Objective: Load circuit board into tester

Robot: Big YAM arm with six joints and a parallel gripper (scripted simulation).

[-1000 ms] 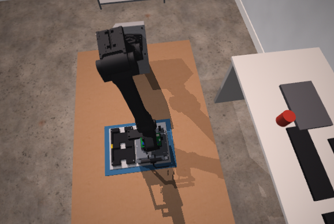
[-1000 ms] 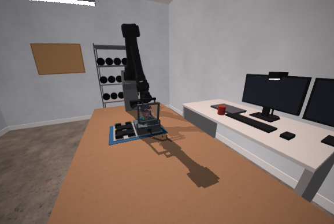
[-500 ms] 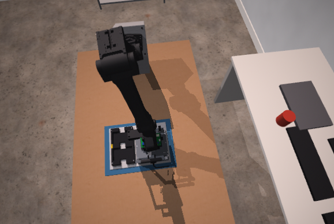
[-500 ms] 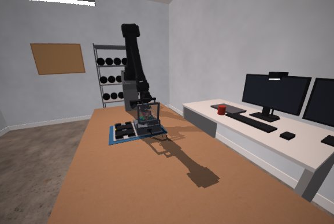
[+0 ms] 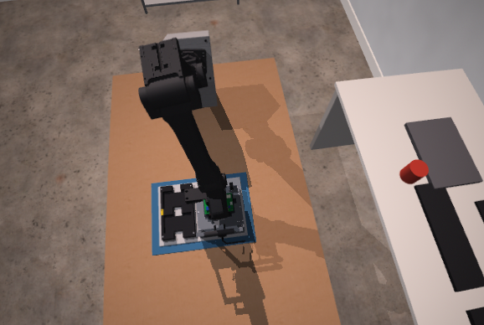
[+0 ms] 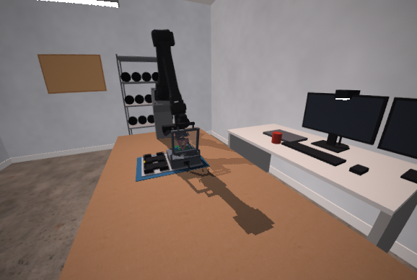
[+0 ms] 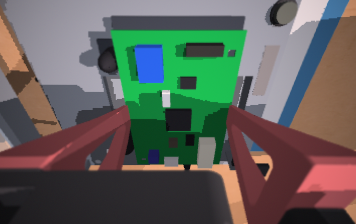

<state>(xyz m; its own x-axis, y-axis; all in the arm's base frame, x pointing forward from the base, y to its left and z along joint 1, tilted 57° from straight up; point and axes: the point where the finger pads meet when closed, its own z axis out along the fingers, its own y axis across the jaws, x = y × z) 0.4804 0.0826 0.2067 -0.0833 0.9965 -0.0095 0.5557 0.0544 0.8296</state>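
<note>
Now: the green circuit board right at my hand. Also, from my hand: clear lid (120 mm ahead, 20 mm to the left, 90 mm above).
</note>
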